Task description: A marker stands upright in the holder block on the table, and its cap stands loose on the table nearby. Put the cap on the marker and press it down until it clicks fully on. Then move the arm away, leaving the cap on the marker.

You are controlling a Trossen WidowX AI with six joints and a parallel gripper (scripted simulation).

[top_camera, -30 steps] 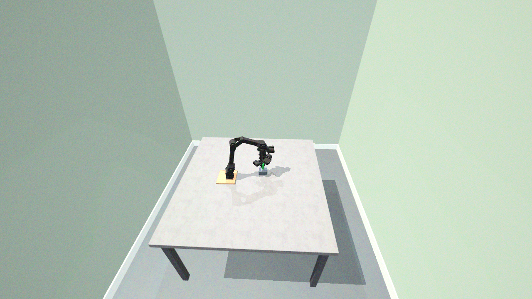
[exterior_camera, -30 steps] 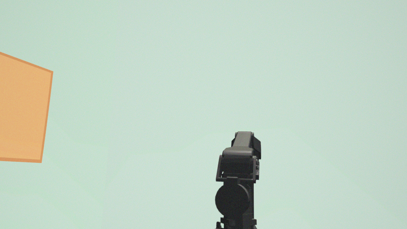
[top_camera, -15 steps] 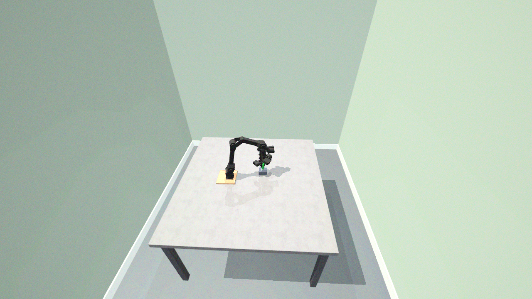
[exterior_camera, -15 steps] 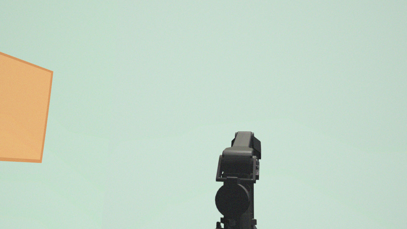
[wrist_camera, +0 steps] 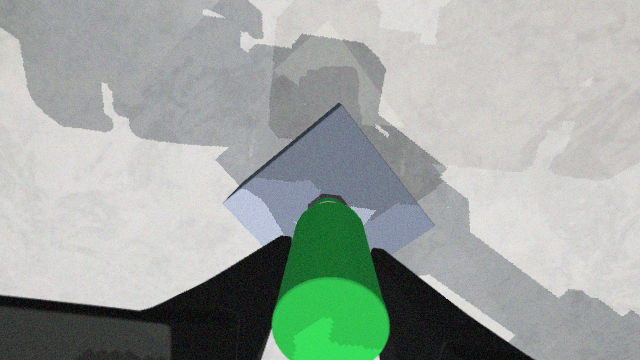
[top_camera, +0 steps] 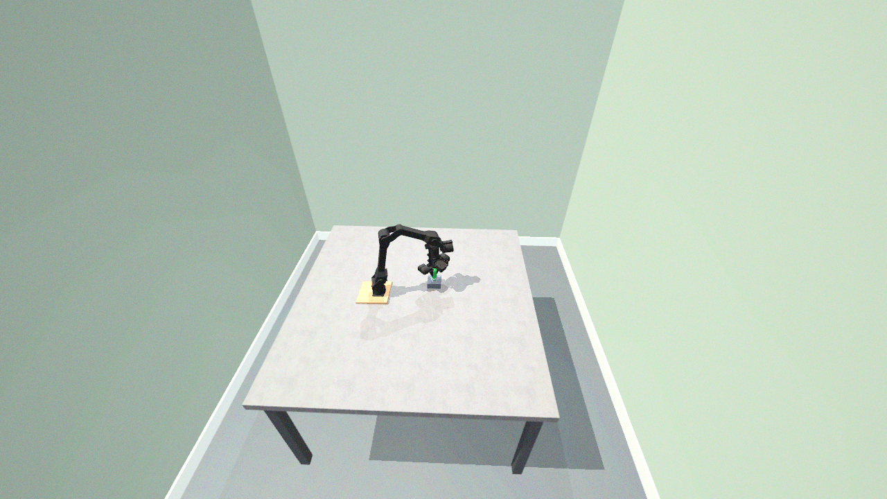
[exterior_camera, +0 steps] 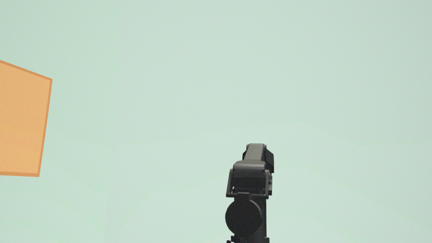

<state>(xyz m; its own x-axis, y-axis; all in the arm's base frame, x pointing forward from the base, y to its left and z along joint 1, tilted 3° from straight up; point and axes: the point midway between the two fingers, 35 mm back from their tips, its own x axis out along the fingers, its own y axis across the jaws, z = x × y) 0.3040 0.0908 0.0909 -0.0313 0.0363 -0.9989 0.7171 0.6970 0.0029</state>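
My gripper tip is now 10 mm below the green cap.
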